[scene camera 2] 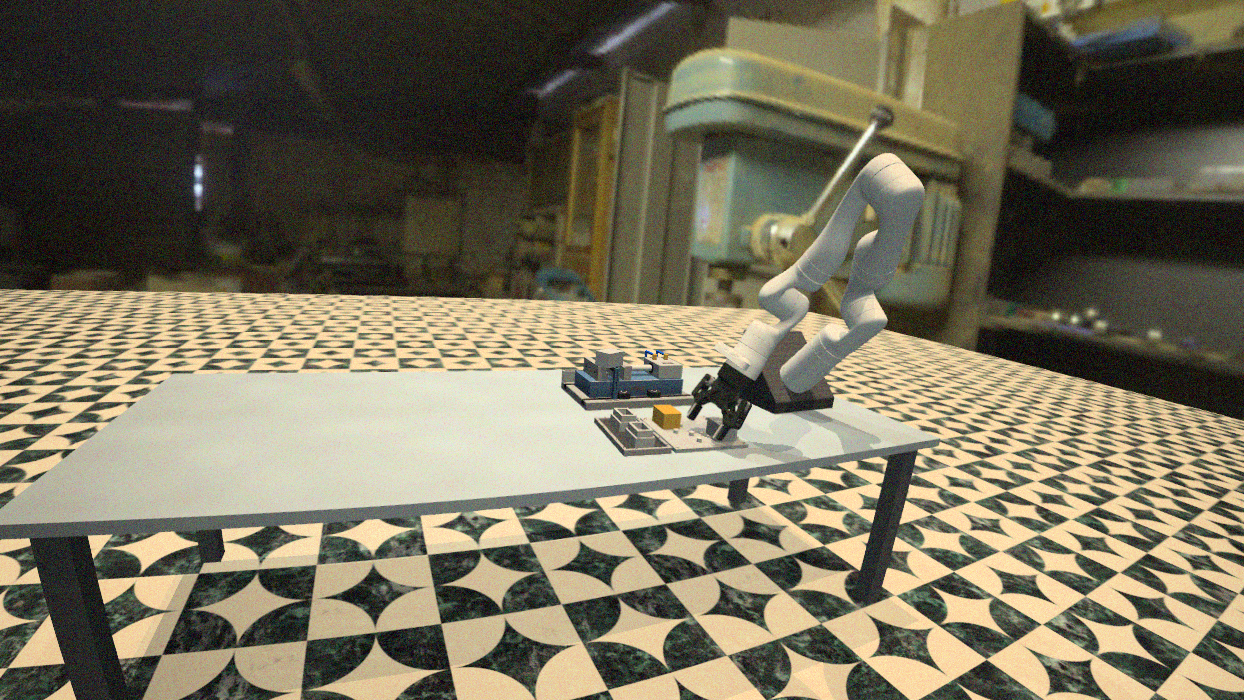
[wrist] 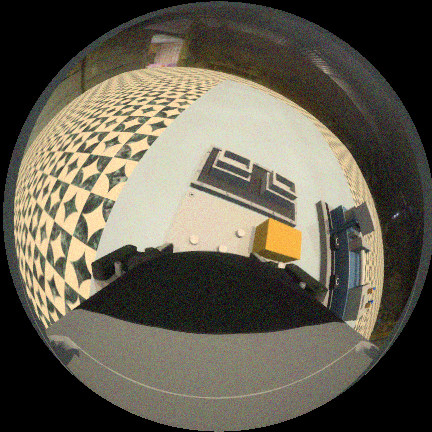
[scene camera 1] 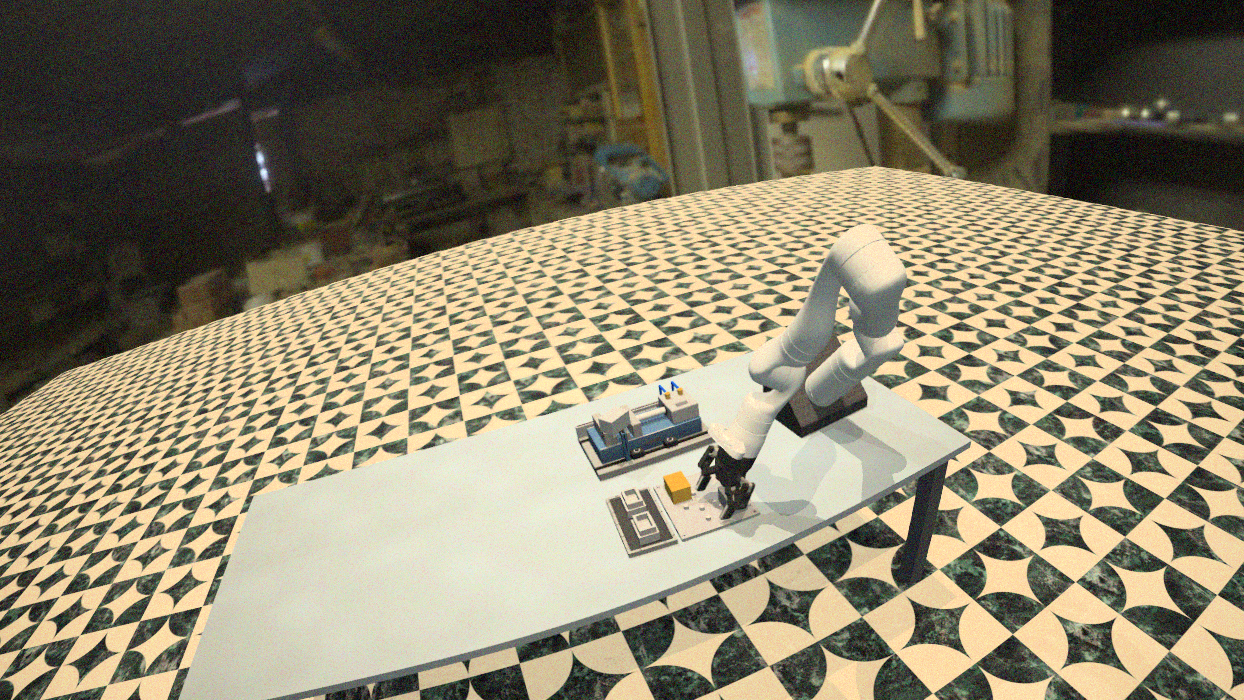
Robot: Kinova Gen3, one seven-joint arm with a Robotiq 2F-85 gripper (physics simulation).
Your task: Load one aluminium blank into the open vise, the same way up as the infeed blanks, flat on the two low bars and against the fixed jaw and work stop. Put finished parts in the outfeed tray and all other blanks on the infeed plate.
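Frame: origin at the arm's base, x ahead, y right, z down, level; millimetres.
Seen in the pictures: gripper, fingertip midpoint: (scene camera 2: 701, 429) (scene camera 1: 711, 504); arm's base, link origin: (scene camera 2: 793, 378) (scene camera 1: 821, 389).
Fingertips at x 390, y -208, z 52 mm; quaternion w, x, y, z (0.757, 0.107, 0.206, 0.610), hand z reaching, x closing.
Pixels of each thing's top centre, then the offset from my fingertips to it.
- infeed plate, top centre: (wrist: 237, 267) (scene camera 1: 704, 499) (scene camera 2: 692, 430) dx +0, dy +40, dz +17 mm
- grey blank, top centre: (scene camera 1: 732, 491) (scene camera 2: 722, 421) dx -46, dy -5, dz -19 mm
- orange block, top centre: (wrist: 285, 238) (scene camera 1: 676, 481) (scene camera 2: 667, 409) dx +44, dy +84, dz -19 mm
- blue vise, top centre: (scene camera 1: 640, 408) (wrist: 368, 256) (scene camera 2: 630, 359) dx +48, dy +323, dz -74 mm
My gripper (scene camera 1: 714, 500) (scene camera 2: 706, 427) (wrist: 210, 257) is open, its fingers low over the infeed plate (scene camera 1: 702, 525) (scene camera 2: 682, 443) (wrist: 210, 215), around or just above a grey blank (scene camera 2: 715, 425). The finger gap is empty of any grip; the wrist view hides this blank behind the gripper body. An orange block (scene camera 1: 676, 487) (scene camera 2: 666, 417) (wrist: 277, 240) stands on the plate's vise-side edge. Two parts with rectangular pockets (scene camera 1: 644, 525) (scene camera 2: 640, 432) (wrist: 282, 184) sit in the dark outfeed tray (scene camera 1: 662, 515) (wrist: 257, 182). The blue vise (scene camera 1: 661, 435) (scene camera 2: 643, 383) (wrist: 342, 265) has its jaws apart; its low bars are not distinguishable.
Small white pegs (wrist: 194, 240) (wrist: 240, 233) rise from the infeed plate near the gripper. The vise stands behind the plate on its own base, with blue and brass fittings (scene camera 1: 669, 389) on one jaw block. The tray adjoins the plate. The arm's dark base (scene camera 1: 822, 413) is at the right.
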